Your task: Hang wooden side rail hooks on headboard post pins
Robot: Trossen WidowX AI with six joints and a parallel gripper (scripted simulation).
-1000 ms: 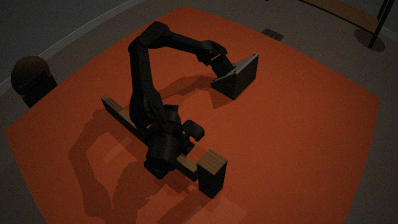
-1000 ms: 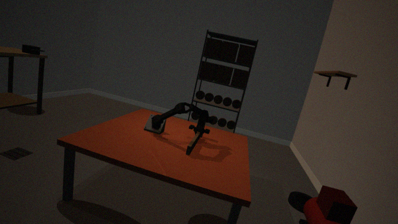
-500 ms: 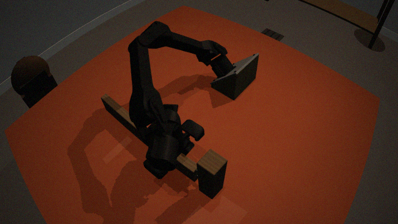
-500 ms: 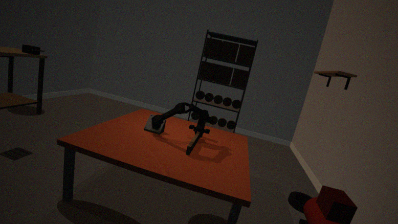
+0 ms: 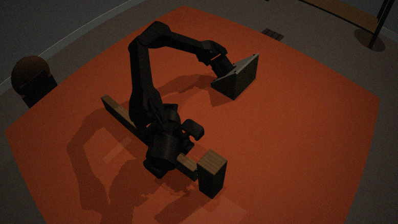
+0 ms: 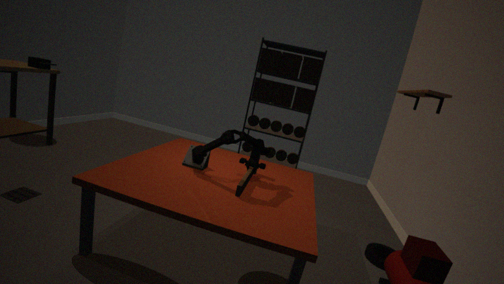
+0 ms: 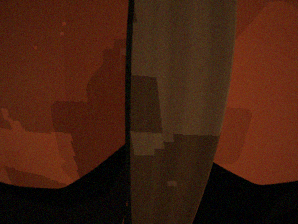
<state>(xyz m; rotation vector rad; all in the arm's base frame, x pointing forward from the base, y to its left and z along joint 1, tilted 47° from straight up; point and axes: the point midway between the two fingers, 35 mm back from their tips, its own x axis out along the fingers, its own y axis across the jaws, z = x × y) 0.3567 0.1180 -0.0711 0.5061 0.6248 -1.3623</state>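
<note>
The wooden headboard post is 120 mm to the left of my gripper tip, 60 mm above it and 10 mm behind it.
</note>
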